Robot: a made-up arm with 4 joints.
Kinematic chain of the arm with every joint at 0, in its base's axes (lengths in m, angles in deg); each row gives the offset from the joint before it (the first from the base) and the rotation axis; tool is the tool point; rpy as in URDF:
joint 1: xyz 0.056 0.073 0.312 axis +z
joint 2: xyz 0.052 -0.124 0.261 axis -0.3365 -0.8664 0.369
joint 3: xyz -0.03 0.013 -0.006 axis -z
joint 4: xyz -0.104 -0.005 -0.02 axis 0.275 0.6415 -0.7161
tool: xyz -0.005 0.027 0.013 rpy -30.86 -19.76 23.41
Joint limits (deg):
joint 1: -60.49..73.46
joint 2: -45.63..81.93
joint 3: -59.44..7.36
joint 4: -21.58..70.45
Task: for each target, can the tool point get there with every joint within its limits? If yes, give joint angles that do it. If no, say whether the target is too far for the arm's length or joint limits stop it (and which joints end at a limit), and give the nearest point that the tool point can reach.
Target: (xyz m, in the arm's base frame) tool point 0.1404 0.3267 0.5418
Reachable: no: joint limits stop it (at a limit: joint 1, joint 3, joint 4) | nearest point -0.0399 0.1186 0.5948 | short by 0.280 m
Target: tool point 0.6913 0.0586 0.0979
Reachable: no: too far | nearest point 0.2816 0.0431 0.4638 | short by 0.549 m
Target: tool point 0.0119 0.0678 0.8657
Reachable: no: too far | nearest point -0.0111 0.0651 0.6618 | short by 0.205 m
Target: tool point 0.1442 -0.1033 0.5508
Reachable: yes | joints 43.83 6.85 -51.54 0.23
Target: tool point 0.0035 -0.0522 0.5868
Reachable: yes | joints 2.02 -16.36 -24.13 60.70
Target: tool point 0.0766 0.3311 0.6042
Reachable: no: joint limits stop it (at a limit: joint 1, joint 3, joint 4) | nearest point -0.0344 0.1166 0.6076 | short by 0.242 m
